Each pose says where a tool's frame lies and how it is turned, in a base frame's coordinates. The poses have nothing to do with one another.
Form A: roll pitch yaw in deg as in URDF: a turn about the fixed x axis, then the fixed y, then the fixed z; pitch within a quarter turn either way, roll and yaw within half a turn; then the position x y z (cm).
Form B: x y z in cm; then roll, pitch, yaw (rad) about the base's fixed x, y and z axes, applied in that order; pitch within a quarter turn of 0, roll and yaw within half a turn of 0. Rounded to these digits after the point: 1 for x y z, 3 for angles.
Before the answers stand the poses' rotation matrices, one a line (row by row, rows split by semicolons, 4 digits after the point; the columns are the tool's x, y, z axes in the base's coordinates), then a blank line. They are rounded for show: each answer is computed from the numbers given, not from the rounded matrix.
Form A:
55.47 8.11 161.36 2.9 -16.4 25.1
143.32 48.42 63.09 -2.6 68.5 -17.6
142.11 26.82 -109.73 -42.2 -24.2 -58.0
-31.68 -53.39 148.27 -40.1 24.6 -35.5
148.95 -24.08 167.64 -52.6 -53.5 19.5
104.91 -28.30 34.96 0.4 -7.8 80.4
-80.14 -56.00 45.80 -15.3 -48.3 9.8
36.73 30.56 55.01 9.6 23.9 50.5
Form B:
-0.9381 -0.2913 0.1875; 0.3164 -0.5000 0.8062; -0.1411 0.8156 0.5612
0.3004 0.9174 0.2612; 0.5918 0.0355 -0.8053; -0.7480 0.3964 -0.5322
-0.3013 -0.8364 -0.4579; -0.8400 0.0056 0.5425; -0.4512 0.5481 -0.7043
-0.5072 -0.8061 0.3048; 0.3136 -0.5021 -0.8059; 0.8027 -0.3132 0.5075
-0.8918 0.3890 -0.2310; 0.1954 0.7918 0.5787; 0.4080 0.4709 -0.7822
0.7216 -0.2280 0.6537; 0.5045 -0.4734 -0.7221; 0.4741 0.8508 -0.2265
0.3898 0.4467 -0.8053; 0.4009 0.7050 0.5851; 0.8290 -0.5509 0.0958
0.4938 -0.4822 0.7236; 0.7055 0.7087 -0.0091; -0.5084 0.5150 0.6901

2.9 -16.4 25.1 0.968 0.142 2.816
-2.6 68.5 -17.6 2.501 0.845 1.101
-42.2 -24.2 -58.0 2.480 0.468 -1.915
-40.1 24.6 -35.5 -0.553 -0.932 2.588
-52.6 -53.5 19.5 2.600 -0.420 2.926
0.4 -7.8 80.4 1.831 -0.494 0.610
-15.3 -48.3 9.8 -1.399 -0.977 0.799
9.6 23.9 50.5 0.641 0.533 0.960

